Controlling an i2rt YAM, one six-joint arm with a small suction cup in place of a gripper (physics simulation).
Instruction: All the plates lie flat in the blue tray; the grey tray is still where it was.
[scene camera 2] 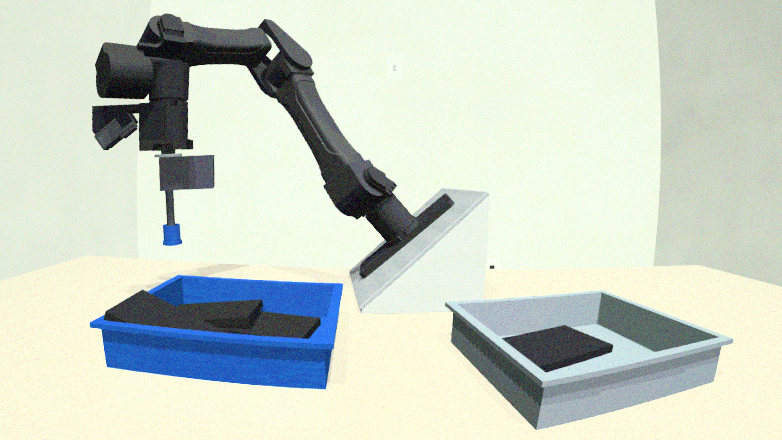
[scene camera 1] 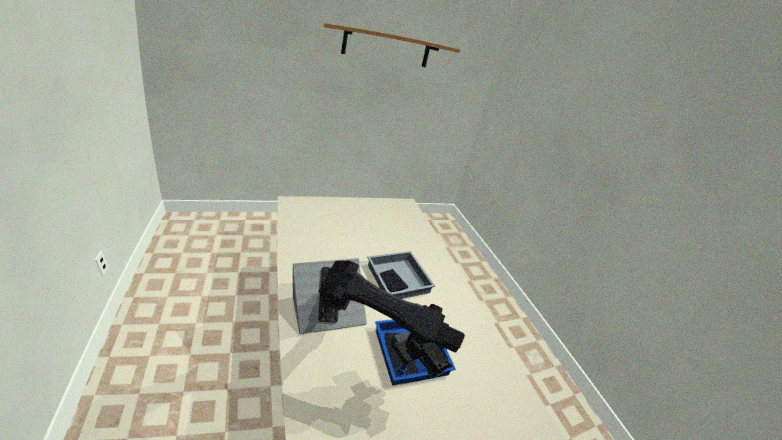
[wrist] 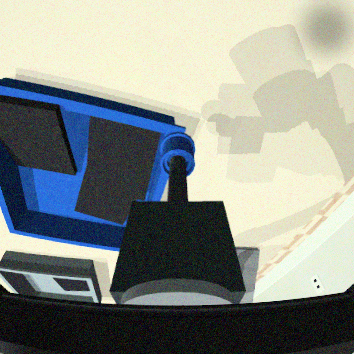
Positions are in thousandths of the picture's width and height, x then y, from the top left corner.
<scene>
The suction cup (scene camera 2: 221,540) holds nothing. The cup is 18 cm from the middle of a blue tray (scene camera 2: 300,815). Also in view: a grey tray (scene camera 2: 837,808).
The blue tray shows as well in scene camera 1 (scene camera 1: 489,744) and in the wrist view (wrist: 129,566). The grey tray also shows in scene camera 1 (scene camera 1: 519,601). The suction cup shows as well in the wrist view (wrist: 493,400).
</scene>
